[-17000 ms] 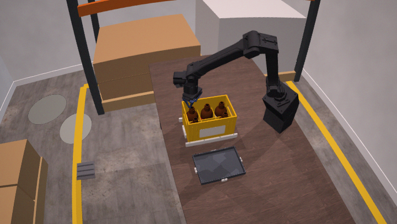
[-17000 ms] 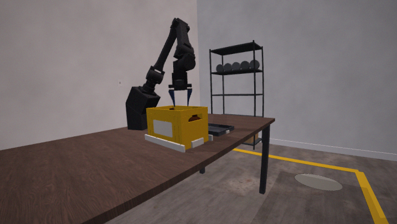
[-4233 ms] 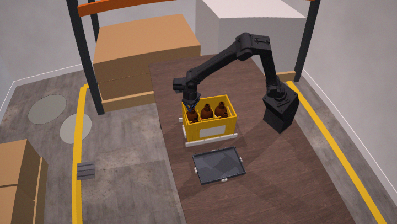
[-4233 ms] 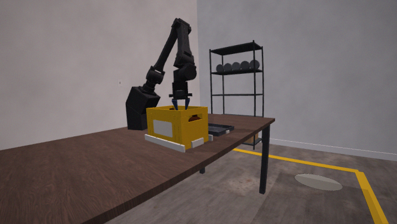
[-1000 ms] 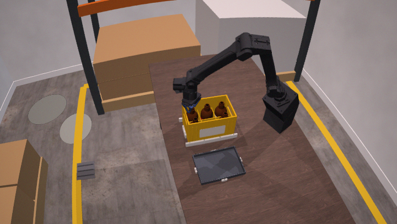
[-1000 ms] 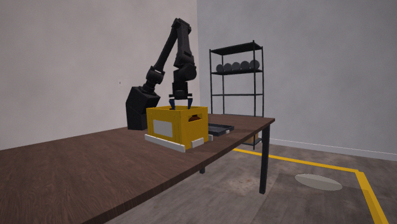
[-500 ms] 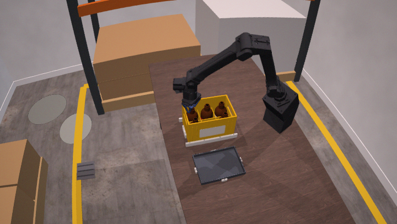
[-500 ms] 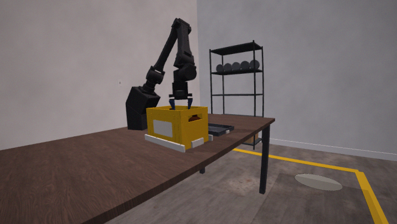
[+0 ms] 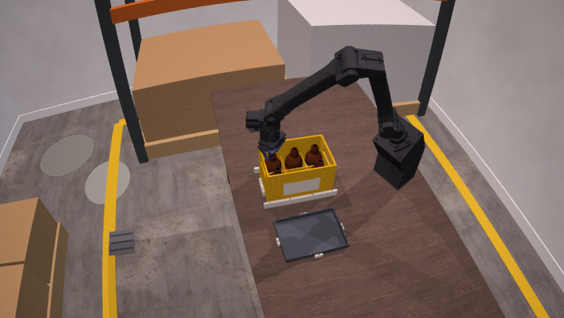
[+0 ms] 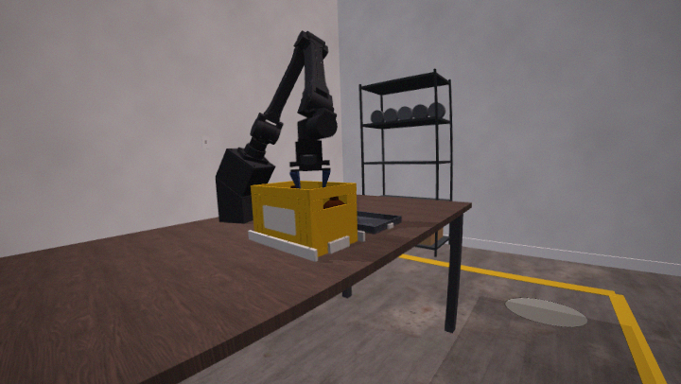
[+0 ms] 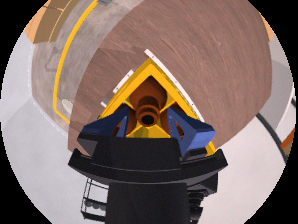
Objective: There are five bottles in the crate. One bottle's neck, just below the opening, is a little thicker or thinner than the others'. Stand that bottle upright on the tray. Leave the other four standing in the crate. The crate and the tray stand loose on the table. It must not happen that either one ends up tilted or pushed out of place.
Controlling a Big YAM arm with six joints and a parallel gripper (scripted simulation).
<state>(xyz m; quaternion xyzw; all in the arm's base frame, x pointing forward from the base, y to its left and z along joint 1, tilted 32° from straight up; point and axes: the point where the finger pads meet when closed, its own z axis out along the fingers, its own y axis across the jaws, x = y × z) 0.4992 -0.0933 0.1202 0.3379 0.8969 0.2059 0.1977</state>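
Right now the glass bottle is 2 cm behind my hand, 9 cm to the left of it and 7 cm below it. Also, from my hand: dark tray (12 cm behind, 30 cm to the left, 14 cm below); yellow crate (10 cm behind, 3 cm to the left, 7 cm below).
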